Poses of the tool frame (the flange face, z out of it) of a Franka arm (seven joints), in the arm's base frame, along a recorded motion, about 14 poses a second.
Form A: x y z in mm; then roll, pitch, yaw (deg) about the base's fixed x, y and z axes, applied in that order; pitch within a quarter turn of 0, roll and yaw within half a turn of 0.
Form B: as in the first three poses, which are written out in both.
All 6 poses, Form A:
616 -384 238 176.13 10.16 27.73
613 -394 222 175.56 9.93 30.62
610 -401 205 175.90 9.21 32.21
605 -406 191 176.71 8.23 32.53
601 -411 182 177.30 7.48 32.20
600 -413 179 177.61 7.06 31.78
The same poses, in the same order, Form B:
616 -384 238; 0.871 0.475 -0.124; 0.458 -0.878 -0.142; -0.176 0.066 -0.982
613 -394 222; 0.848 0.519 -0.109; 0.502 -0.851 -0.154; -0.172 0.076 -0.982
610 -401 205; 0.835 0.541 -0.097; 0.526 -0.838 -0.146; -0.160 0.071 -0.985
605 -406 191; 0.834 0.544 -0.090; 0.532 -0.837 -0.125; -0.143 0.057 -0.988
601 -411 182; 0.839 0.537 -0.085; 0.528 -0.842 -0.109; -0.130 0.047 -0.990
600 -413 179; 0.844 0.531 -0.082; 0.523 -0.847 -0.100; -0.123 0.041 -0.992

